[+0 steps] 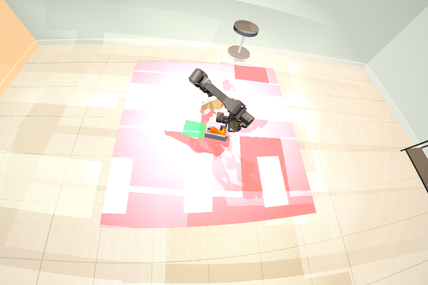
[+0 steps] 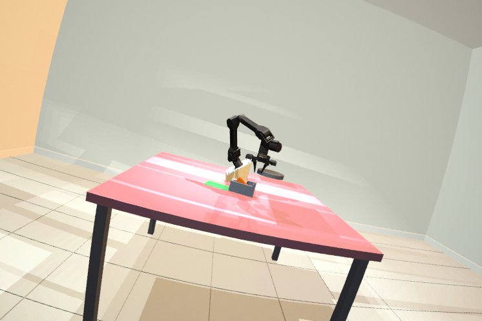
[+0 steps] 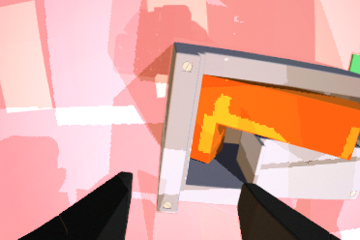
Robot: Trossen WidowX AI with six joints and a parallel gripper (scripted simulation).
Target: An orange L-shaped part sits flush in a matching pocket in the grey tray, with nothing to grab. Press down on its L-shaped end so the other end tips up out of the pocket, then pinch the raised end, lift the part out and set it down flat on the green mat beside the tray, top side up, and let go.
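Now: gripper tip 1 cm past the orange L-shaped part, 4 cm to the left of it and 10 cm above it. The rest, counted from my gripper tip: green mat (4 cm behind, 22 cm to the right, 16 cm below).
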